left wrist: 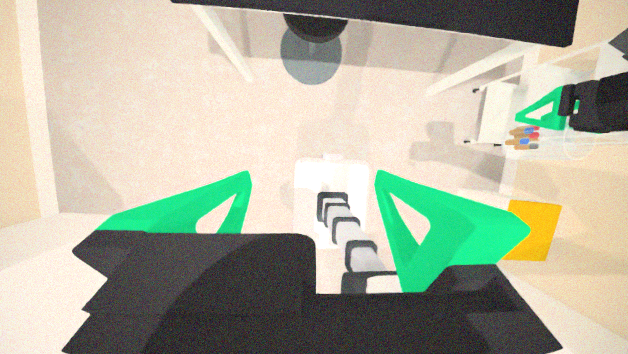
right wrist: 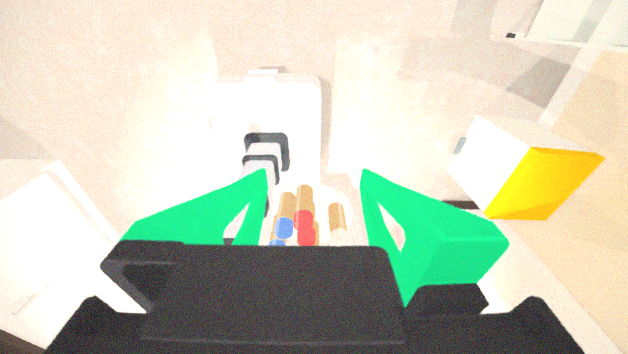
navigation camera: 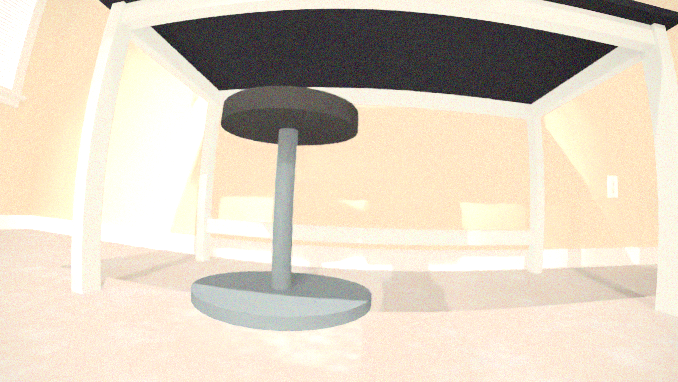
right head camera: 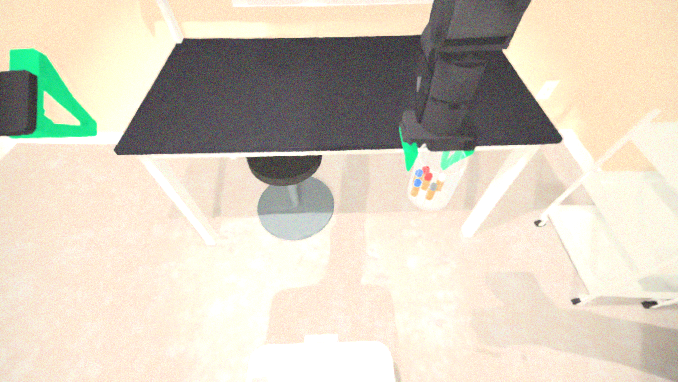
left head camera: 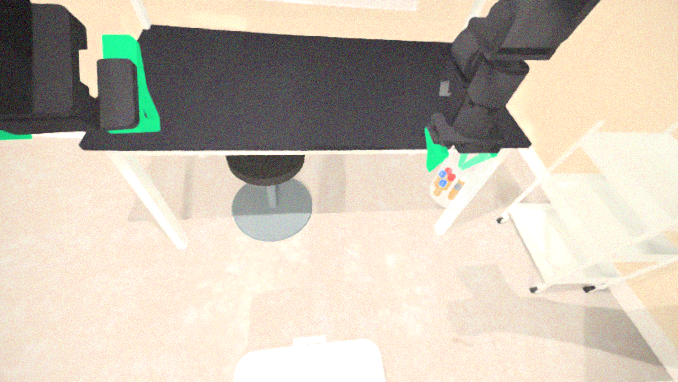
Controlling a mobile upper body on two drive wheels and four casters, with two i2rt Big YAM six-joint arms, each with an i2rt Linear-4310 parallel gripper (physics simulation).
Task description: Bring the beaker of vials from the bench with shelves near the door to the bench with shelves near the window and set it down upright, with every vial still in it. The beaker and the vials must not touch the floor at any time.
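Observation:
My right gripper [left head camera: 446, 169] [right head camera: 427, 167] [right wrist: 313, 177] is shut on the clear beaker [left head camera: 462, 172] [right head camera: 450, 175] [left wrist: 555, 147], which looks roughly upright, off the floor. Vials [left head camera: 442, 183] [right head camera: 417, 182] [left wrist: 524, 141] [right wrist: 305, 220] with blue, red, grey and white caps stand inside; the gripper body hides part of them in the right wrist view. The beaker appears just in front of the near edge, toward the right end, of a black-topped bench [left head camera: 300, 90] [right head camera: 300, 95] [navigation camera: 375, 50] with white posts at its back. My left gripper [left wrist: 313, 177] is open and empty, by the bench's left end.
A stool [left head camera: 272, 220] [right head camera: 295, 215] [left wrist: 312, 55] [navigation camera: 290, 115] stands partly under the bench. A white wheeled cart [left head camera: 530, 225] [right head camera: 575, 225] is at the right. A yellow-topped white cabinet [left wrist: 532, 230] [right wrist: 550, 180] shows in the wrist views. A window [navigation camera: 15, 45] is at the far left in the navigation view.

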